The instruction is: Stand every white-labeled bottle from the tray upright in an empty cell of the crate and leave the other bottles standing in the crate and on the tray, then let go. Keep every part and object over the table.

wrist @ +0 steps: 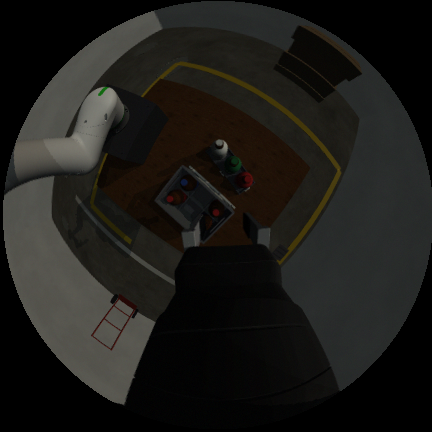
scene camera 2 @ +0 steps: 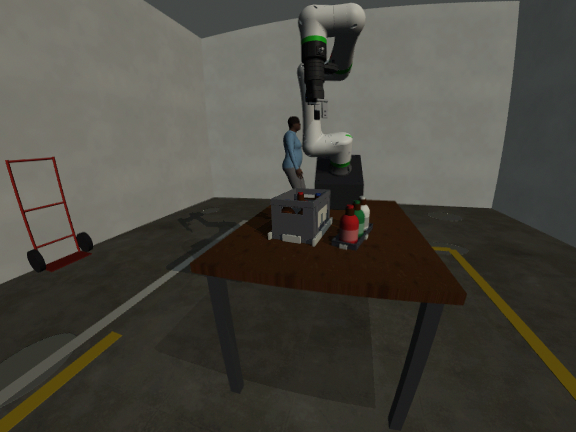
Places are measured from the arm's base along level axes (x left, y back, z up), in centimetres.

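Pixels of known places: gripper, fingertip midpoint: (wrist: 223, 220) (scene camera 2: 320, 118); arm's base at its link origin: (wrist: 113, 118) (scene camera 2: 339, 168).
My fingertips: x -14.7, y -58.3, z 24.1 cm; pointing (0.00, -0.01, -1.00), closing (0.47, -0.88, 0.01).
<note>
Ahead of a thing's pixels: the offset from my fingertips to its middle. "spot": to the spot under its first point. Level surfaces: height alone.
My gripper (scene camera 2: 320, 111) (wrist: 223, 220) is open and empty, high above the table. A white bottle @(dx +19.5, dy +10.2, dz -40.1 cm) (scene camera 2: 365, 215) (wrist: 219, 148) stands upright at the far end of the small tray @(spot: dx +8.7, dy -10.8, dz -47.0 cm) (scene camera 2: 343, 245), beside a green bottle (scene camera 2: 358, 220) (wrist: 233, 164) and a red bottle @(dx +11.2, dy -5.9, dz -40.1 cm) (scene camera 2: 349, 230) (wrist: 244, 180). The grey crate @(dx -7.4, dy +8.9, dz -39.6 cm) (scene camera 2: 292, 225) (wrist: 175, 212) stands beside the tray. In the wrist view it holds a blue-capped bottle @(dx -0.5, dy +16.1, dz -39.8 cm) (wrist: 185, 182) and two red-capped bottles @(dx -9.1, dy +19.1, dz -39.8 cm) (wrist: 171, 198) @(dx -6.1, dy -0.5, dz -39.8 cm) (wrist: 215, 212). Its middle cells look empty. A finger partly covers its lower corner, where something brown shows.
The wooden table @(dz -48.4 cm) (scene camera 2: 390, 265) (wrist: 280, 175) carries the crate and tray. The robot's dark pedestal (scene camera 2: 337, 190) (wrist: 137, 130) stands at the table's far end. A person (scene camera 2: 291, 152) stands behind, near the pedestal. A red hand truck (scene camera 2: 44, 205) (wrist: 113, 324) stands off to the side.
</note>
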